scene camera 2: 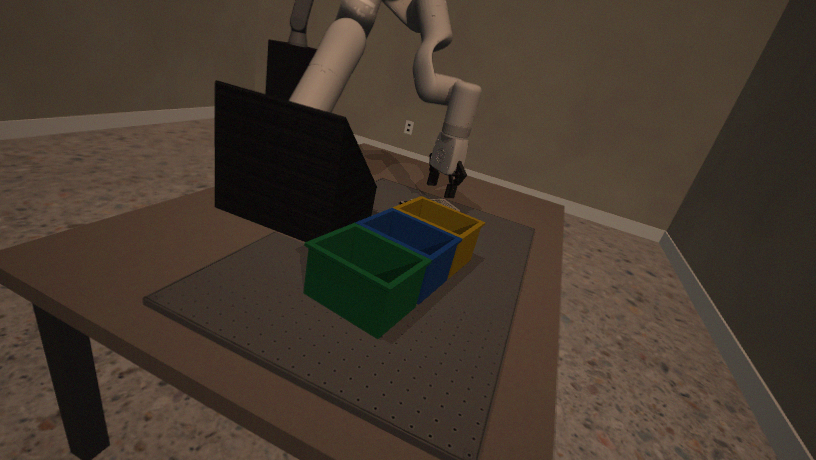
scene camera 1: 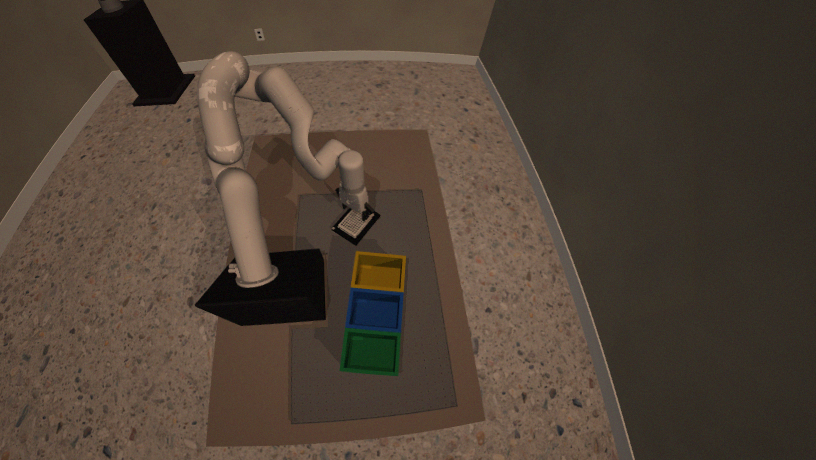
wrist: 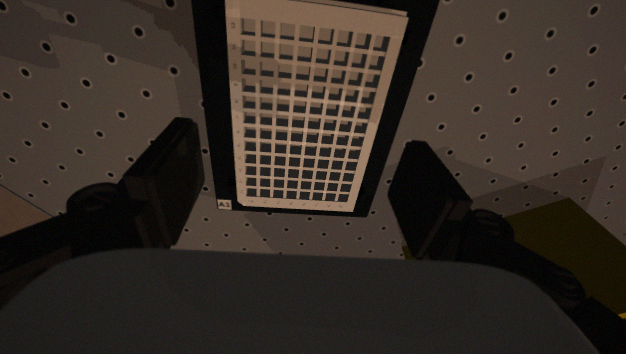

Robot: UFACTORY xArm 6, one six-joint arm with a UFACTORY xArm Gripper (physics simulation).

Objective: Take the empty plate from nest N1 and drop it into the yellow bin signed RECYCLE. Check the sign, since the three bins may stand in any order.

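Where they show: gripper, fingertip midpoint: [scene camera 2: 439, 191] [scene camera 1: 355, 212] [wrist: 302, 159]; arm's base at its link origin: [scene camera 2: 296, 132] [scene camera 1: 257, 276].
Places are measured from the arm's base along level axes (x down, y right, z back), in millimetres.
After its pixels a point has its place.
The pale gridded plate [scene camera 1: 355, 223] @[x 163, y -282, z -267 mm] [wrist: 300, 125] @[x 165, y -301, z -266 mm] lies in a black nest [scene camera 1: 349, 238] @[x 176, y -223, z -246 mm] [wrist: 220, 125] @[x 176, y -320, z -220 mm] marked A1 at one corner in the wrist view. Part of the plate [scene camera 2: 447, 202] @[x 162, y -356, z -284 mm] shows behind the bins in scene camera 2. My gripper [scene camera 1: 355, 210] @[x 121, y -306, z -269 mm] [scene camera 2: 442, 187] @[x 121, y -306, z -269 mm] [wrist: 302, 159] @[x 121, y -306, z -269 mm] is open and empty, pointing down above the plate, with its fingers spread wider than the nest. The yellow bin [scene camera 1: 379, 254] @[x 89, y -121, z -362 mm] [scene camera 2: 465, 251] @[x 142, y -52, z -441 mm] [wrist: 570, 240] @[x 148, y -115, z -417 mm] stands close to the nest, at one end of the bin row. No RECYCLE sign or N1 mark is readable.
The blue bin [scene camera 1: 375, 311] @[x 181, y 53, z -351 mm] [scene camera 2: 437, 280] @[x 162, y 70, z -431 mm] is in the middle of the row and the green bin [scene camera 1: 370, 353] @[x 182, y 194, z -336 mm] [scene camera 2: 360, 291] @[x 122, y 257, z -367 mm] at the far end. The black arm base [scene camera 1: 285, 302] @[x -65, y 89, z -119 mm] [scene camera 2: 285, 165] @[x 43, y 96, z -61 mm] stands beside the row. All bins stand on a grey perforated board [scene camera 1: 371, 400] @[x 187, y 341, z -340 mm] [scene camera 2: 320, 342] @[x 187, y 323, z -352 mm].
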